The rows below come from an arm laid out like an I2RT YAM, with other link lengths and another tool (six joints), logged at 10 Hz.
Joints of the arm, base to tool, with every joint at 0 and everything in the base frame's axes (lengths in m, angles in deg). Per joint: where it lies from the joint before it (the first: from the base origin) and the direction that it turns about. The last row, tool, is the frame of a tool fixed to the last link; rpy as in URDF.
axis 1: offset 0.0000 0.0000 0.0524 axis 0 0 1
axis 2: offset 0.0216 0.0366 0.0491 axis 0 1 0
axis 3: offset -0.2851 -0.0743 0.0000 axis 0 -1 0
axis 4: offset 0.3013 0.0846 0.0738 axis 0 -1 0
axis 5: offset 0.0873 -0.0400 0.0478 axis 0 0 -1
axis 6: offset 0.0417 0.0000 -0.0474 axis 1 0 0
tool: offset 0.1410 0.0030 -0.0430 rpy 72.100 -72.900 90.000
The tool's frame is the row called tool.
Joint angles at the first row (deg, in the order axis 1, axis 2, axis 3, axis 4, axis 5, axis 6):
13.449, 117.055, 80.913, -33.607, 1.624, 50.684
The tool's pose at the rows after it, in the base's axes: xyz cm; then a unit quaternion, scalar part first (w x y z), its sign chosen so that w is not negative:
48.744 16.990 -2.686 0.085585 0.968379 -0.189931 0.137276
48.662 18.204 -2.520 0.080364 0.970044 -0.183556 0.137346
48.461 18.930 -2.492 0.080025 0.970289 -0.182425 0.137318
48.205 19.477 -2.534 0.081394 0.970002 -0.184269 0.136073
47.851 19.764 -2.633 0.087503 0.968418 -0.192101 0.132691
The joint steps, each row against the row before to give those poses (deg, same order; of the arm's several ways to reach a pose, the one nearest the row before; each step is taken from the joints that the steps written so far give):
1.411, 1.031, 1.062, 0.189, -0.654, 0.555
1.189, 0.345, 0.745, -0.243, -0.311, 0.503
0.884, 0.044, 0.120, -0.089, 0.241, 0.710
0.761, 0.000, -0.033, -0.153, 0.401, 0.923
0.684, -0.069, -0.120, -0.537, 0.919, 1.491

